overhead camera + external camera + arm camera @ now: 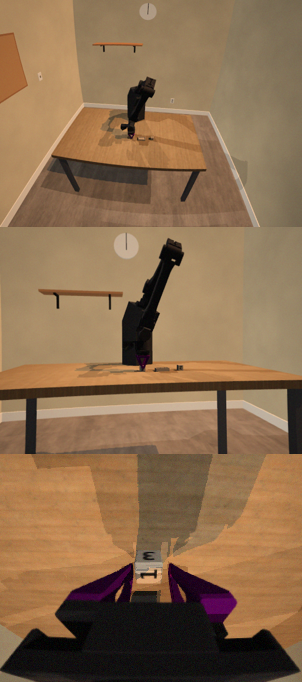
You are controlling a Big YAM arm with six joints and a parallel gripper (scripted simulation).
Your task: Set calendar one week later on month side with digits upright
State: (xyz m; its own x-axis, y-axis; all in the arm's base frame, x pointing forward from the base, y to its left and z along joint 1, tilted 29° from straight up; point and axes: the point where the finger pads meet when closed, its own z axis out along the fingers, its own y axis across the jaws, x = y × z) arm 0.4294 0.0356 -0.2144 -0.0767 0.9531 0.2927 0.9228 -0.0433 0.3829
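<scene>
The tray is 110 mm to the left of my hand and 20 mm below it.
</scene>
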